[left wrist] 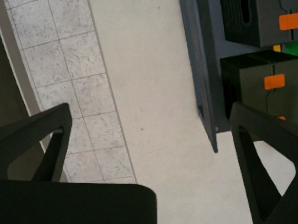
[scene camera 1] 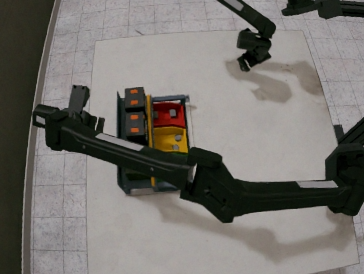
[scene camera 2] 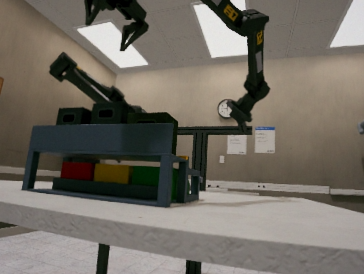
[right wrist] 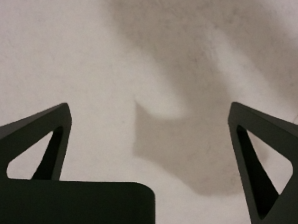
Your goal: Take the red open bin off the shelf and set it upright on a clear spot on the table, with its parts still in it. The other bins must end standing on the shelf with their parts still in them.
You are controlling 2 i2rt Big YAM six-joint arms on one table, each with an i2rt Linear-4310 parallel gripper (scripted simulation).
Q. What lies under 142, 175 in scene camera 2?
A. A green bin.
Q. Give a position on a yellow bin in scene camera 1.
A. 164, 138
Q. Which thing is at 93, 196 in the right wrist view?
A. The right gripper.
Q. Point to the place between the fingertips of the left gripper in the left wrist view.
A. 150, 111
